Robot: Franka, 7 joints.
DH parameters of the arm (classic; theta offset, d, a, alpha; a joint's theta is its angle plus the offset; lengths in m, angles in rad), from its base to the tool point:
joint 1: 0 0.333 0 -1.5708
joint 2: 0 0 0 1.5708
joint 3: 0 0.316 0.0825 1.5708
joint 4: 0 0 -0.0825 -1.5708
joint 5: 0 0.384 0 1.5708
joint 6: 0 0 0.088 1.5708
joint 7: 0 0.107 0 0
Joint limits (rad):
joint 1: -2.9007..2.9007
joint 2: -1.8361..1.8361
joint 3: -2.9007..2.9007
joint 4: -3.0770..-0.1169
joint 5: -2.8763..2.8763
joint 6: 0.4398..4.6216
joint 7: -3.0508..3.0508
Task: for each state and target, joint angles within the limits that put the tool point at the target. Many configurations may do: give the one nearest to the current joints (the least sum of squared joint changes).
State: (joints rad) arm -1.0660 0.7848 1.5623 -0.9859 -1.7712 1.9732 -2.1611
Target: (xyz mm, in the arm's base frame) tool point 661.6 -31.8 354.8
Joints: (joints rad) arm -1.0520 0.9373 1.3768 -1.7752 -1.6134 1.8224 -2.1611
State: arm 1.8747 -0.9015 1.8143 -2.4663 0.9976 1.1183 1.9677
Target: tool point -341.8 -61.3 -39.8
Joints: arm 1.4216 -1.5492 2.2002 -2.1355 1.1747 1.4228 1.9677
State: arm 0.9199 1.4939 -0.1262 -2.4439 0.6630 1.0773 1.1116
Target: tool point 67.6 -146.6 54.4
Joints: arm 0.9643 1.7060 -0.6387 -2.4878 0.4671 1.1899 1.1116
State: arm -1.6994 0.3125 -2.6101 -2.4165 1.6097 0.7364 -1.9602
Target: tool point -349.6 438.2 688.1
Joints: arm -1.6425 -0.0838 -2.5881 -1.6981 1.9232 1.2099 -1.9602
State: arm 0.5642 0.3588 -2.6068 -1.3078 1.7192 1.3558 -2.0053
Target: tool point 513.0 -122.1 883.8
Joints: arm 0.6784 0.8145 -2.2420 -1.1078 1.7718 1.3839 -2.0053
